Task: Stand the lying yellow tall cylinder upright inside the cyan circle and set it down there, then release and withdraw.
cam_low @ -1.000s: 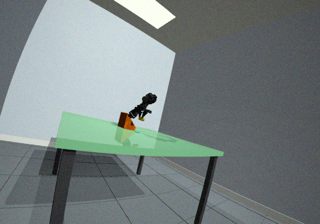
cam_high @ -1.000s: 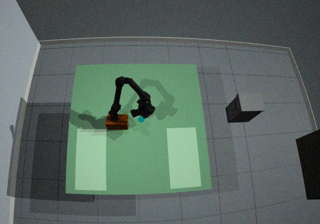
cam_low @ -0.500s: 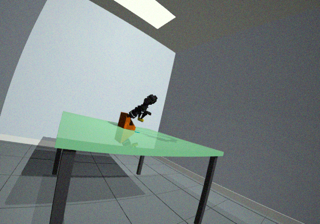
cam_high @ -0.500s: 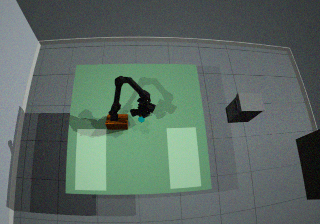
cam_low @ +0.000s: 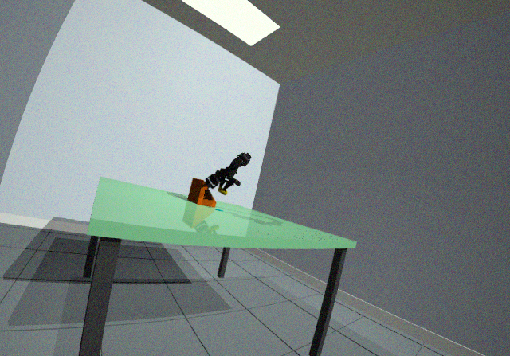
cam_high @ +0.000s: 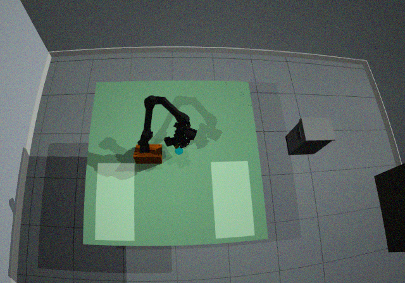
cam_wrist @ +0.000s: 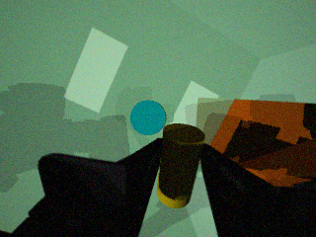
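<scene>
Now: gripper tip 20 mm short of the cyan circle, 10 mm to the right of it and 130 mm above it. Also, from my gripper tip: yellow cylinder (10 mm behind, 20 mm to the left, 10 mm below).
</scene>
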